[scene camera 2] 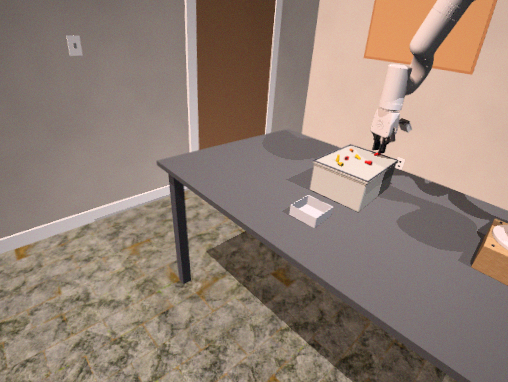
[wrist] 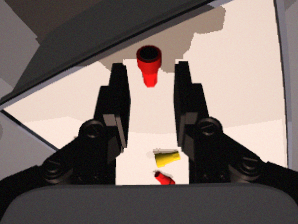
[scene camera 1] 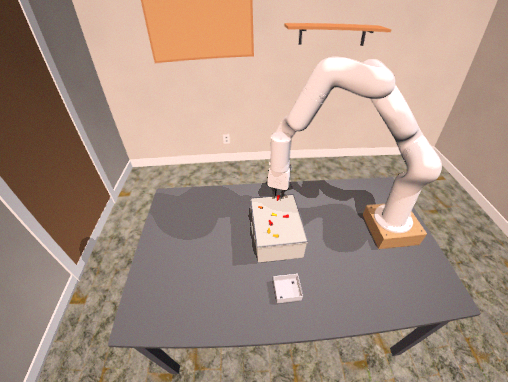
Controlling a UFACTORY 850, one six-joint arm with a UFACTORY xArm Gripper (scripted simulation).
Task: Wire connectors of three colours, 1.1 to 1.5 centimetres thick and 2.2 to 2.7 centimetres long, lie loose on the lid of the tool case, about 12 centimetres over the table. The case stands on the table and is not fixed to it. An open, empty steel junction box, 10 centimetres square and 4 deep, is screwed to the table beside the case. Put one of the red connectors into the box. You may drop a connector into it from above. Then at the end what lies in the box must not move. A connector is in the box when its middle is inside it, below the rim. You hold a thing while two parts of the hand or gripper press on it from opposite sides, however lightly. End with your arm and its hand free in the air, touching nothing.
Path:
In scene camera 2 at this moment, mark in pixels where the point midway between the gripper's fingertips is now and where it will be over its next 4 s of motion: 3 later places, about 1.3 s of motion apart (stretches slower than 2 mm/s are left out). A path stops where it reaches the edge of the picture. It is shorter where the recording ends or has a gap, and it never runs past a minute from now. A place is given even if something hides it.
The gripper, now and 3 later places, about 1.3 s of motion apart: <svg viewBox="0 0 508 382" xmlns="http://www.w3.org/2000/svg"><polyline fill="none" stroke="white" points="378,151 377,155 381,139 359,147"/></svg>

